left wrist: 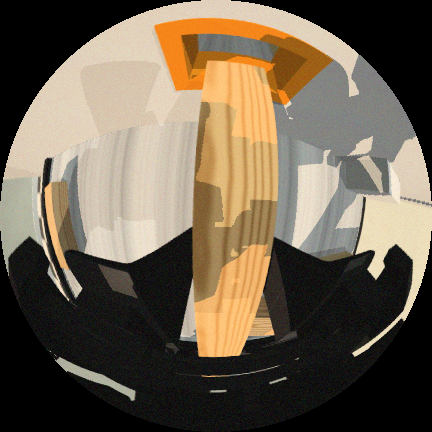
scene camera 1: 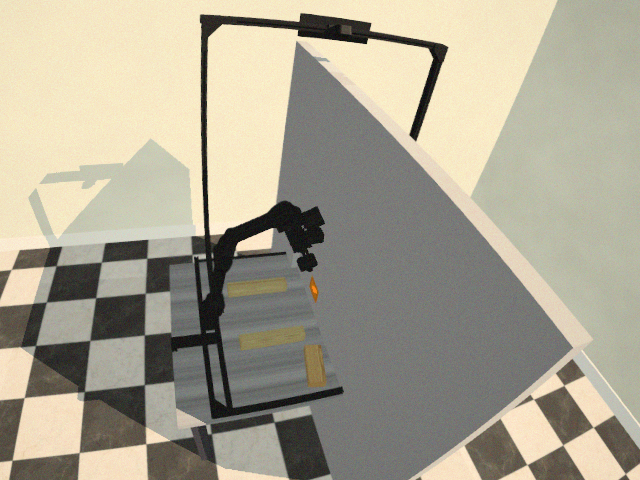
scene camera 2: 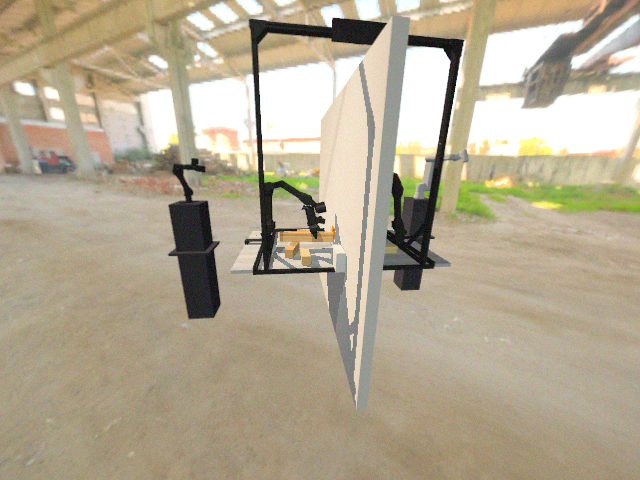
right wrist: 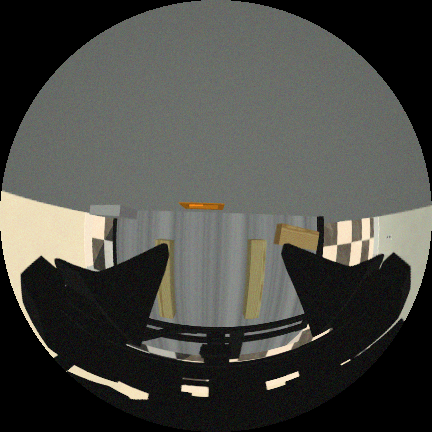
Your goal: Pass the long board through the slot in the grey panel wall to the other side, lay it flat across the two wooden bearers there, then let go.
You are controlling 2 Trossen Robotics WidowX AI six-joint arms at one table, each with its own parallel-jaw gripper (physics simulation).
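Frame: origin at the left arm's base, x ahead, y left, z up, level; metres.
Seen in the pictures: left gripper, fingertip midpoint: (left wrist: 224, 232) (scene camera 2: 315, 238); right gripper, fingertip midpoint: (right wrist: 227, 250); left arm's base, origin of the base link: (left wrist: 187, 352); right arm's base, origin of the base link: (scene camera 1: 209, 323) (scene camera 2: 398, 241) (right wrist: 215, 336).
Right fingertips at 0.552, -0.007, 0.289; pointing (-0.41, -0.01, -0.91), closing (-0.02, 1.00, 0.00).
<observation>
Pixels of each thing's middle, then the offset from my right fingertips to it, as dx, dy, dz. "spot": a spot on its surface instead.
- long board, body centre: (left wrist: 220, 305) (scene camera 2: 306, 236) -0.294, -0.039, -0.230
- orange-rimmed slot, surface spot: (left wrist: 169, 55) spot: -0.122, +0.006, -0.200
- wooden block, body centre: (right wrist: 297, 237) (scene camera 1: 314, 365) +0.004, +0.261, -0.289
The long board (scene camera 2: 297, 236) (left wrist: 235, 175) is level above the table on the left gripper's side. Its far end is at the mouth of the orange-rimmed slot (scene camera 1: 311, 282) (left wrist: 169, 55) (right wrist: 217, 206); how deep it sits is unclear. No board shows beyond the slot in scene camera 1. My left gripper (scene camera 2: 314, 235) (left wrist: 224, 232) is shut on the board. My right gripper (scene camera 1: 307, 262) (right wrist: 227, 250) is open and empty, above the table close to the wall by the slot. Two pale bearers, one (scene camera 1: 256, 287) (right wrist: 166, 300) and another (scene camera 1: 272, 337) (right wrist: 255, 280), lie parallel on that side.
The grey panel wall (scene camera 1: 392, 268) (scene camera 2: 346, 170) (right wrist: 215, 100) separates the arms. A wooden block (scene camera 1: 314, 365) (right wrist: 297, 237) lies beside the bearers near the wall. Two blocks (scene camera 2: 292, 250) (scene camera 2: 305, 256) lie on the left arm's side. A black frame (scene camera 1: 204, 129) (scene camera 2: 258, 103) surrounds the table.
</observation>
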